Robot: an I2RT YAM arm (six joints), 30 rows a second.
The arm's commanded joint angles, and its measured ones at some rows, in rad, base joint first. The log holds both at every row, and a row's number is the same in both.
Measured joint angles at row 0: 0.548, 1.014, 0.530, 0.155, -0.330, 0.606
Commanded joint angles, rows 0 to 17: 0.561, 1.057, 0.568, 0.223, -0.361, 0.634; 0.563, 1.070, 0.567, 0.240, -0.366, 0.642; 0.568, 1.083, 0.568, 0.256, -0.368, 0.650; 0.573, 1.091, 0.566, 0.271, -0.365, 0.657; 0.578, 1.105, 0.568, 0.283, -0.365, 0.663; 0.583, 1.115, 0.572, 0.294, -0.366, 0.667; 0.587, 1.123, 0.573, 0.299, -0.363, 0.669; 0.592, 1.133, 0.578, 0.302, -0.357, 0.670; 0.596, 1.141, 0.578, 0.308, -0.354, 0.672; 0.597, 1.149, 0.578, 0.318, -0.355, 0.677; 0.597, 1.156, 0.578, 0.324, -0.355, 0.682; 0.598, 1.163, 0.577, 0.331, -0.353, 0.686; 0.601, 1.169, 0.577, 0.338, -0.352, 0.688; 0.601, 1.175, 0.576, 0.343, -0.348, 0.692; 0.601, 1.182, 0.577, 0.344, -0.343, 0.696; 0.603, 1.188, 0.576, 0.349, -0.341, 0.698; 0.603, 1.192, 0.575, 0.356, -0.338, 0.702; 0.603, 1.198, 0.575, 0.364, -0.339, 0.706
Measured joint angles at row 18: 0.596, 1.182, 0.545, 0.317, -0.347, 0.681
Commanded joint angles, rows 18 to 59: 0.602, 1.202, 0.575, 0.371, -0.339, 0.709; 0.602, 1.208, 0.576, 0.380, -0.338, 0.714; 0.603, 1.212, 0.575, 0.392, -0.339, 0.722; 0.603, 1.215, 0.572, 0.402, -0.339, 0.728; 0.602, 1.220, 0.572, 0.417, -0.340, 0.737; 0.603, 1.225, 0.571, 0.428, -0.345, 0.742; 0.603, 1.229, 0.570, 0.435, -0.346, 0.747; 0.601, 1.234, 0.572, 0.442, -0.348, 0.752; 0.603, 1.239, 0.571, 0.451, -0.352, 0.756; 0.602, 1.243, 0.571, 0.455, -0.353, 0.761; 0.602, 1.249, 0.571, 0.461, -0.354, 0.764; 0.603, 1.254, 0.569, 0.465, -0.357, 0.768; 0.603, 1.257, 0.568, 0.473, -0.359, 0.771; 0.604, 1.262, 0.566, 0.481, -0.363, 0.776; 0.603, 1.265, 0.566, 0.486, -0.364, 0.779; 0.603, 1.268, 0.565, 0.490, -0.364, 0.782; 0.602, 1.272, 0.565, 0.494, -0.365, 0.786; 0.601, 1.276, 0.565, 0.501, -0.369, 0.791; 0.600, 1.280, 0.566, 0.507, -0.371, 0.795; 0.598, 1.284, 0.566, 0.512, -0.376, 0.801; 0.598, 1.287, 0.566, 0.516, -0.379, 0.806; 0.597, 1.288, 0.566, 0.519, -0.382, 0.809; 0.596, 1.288, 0.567, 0.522, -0.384, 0.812; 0.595, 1.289, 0.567, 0.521, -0.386, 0.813; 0.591, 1.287, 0.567, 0.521, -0.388, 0.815; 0.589, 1.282, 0.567, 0.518, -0.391, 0.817; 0.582, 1.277, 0.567, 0.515, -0.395, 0.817; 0.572, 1.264, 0.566, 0.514, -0.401, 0.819; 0.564, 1.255, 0.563, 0.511, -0.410, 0.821; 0.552, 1.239, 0.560, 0.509, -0.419, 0.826; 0.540, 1.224, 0.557, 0.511, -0.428, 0.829; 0.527, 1.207, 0.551, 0.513, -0.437, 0.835; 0.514, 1.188, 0.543, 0.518, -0.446, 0.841; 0.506, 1.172, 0.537, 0.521, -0.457, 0.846; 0.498, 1.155, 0.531, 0.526, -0.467, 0.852; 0.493, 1.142, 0.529, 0.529, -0.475, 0.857; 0.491, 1.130, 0.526, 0.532, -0.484, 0.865; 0.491, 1.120, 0.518, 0.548, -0.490, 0.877; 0.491, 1.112, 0.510, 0.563, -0.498, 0.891; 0.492, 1.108, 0.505, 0.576, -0.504, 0.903; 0.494, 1.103, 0.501, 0.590, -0.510, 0.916; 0.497, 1.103, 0.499, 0.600, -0.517, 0.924
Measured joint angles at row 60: 0.493, 1.111, 0.528, 0.545, -0.473, 0.871
